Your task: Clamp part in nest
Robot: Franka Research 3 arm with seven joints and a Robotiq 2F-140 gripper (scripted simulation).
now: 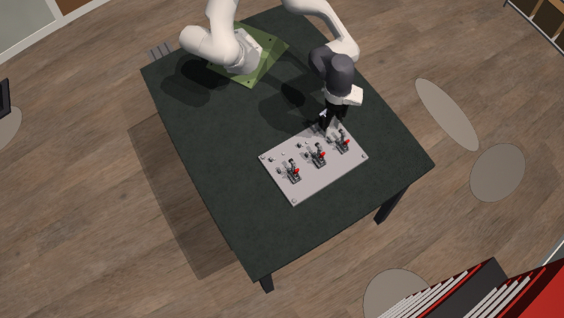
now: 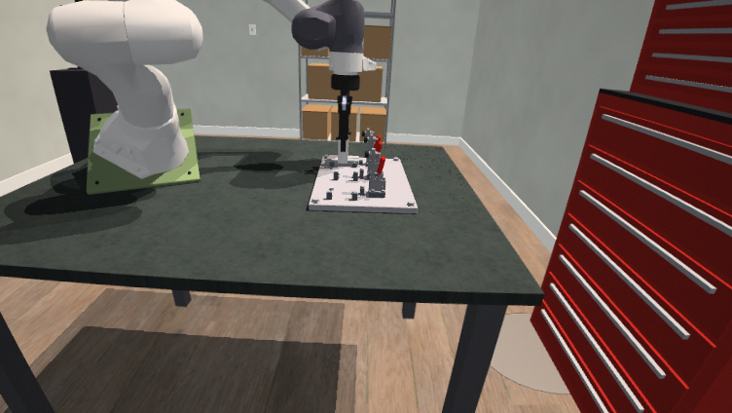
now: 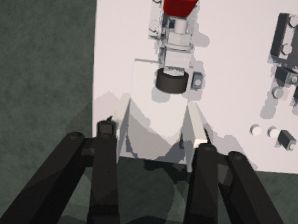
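Now: the part 30 mm below my hand. Also, from my hand: light grey fixture plate 60 mm ahead, 110 mm to the right, 50 mm below; then clamp 80 mm ahead.
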